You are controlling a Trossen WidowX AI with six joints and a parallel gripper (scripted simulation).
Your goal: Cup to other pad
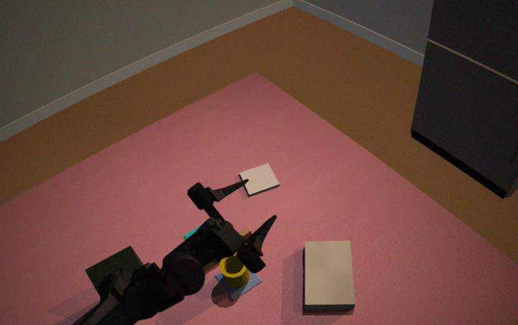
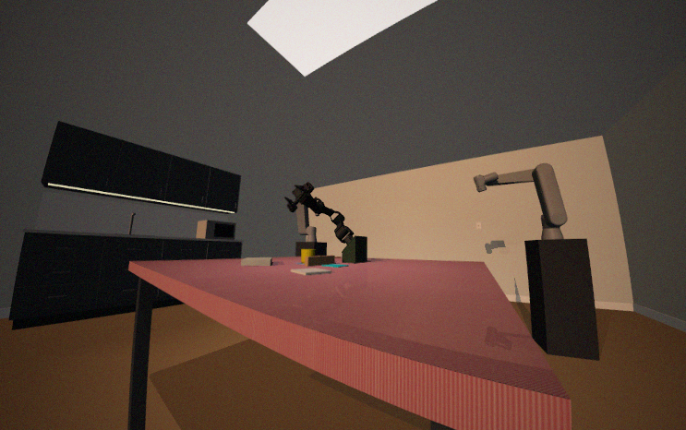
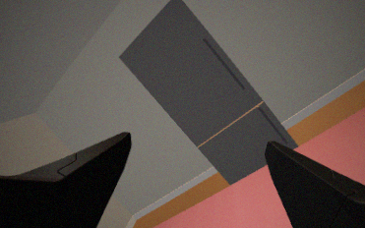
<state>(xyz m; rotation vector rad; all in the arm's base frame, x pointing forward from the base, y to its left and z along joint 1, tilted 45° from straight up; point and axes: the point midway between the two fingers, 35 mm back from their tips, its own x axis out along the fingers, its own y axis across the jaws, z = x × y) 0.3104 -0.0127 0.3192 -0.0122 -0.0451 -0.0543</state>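
My gripper tip is 340 mm above the yellow cup, 90 mm to the right of it and 60 mm past it. The rest, counted from my gripper tip: grey-blue pad 380 mm below, 90 mm to the left, 60 mm behind; then green marble 360 mm below, 100 mm to the left, 40 mm behind; then beige box 360 mm below, 110 mm ahead, 70 mm to the right.
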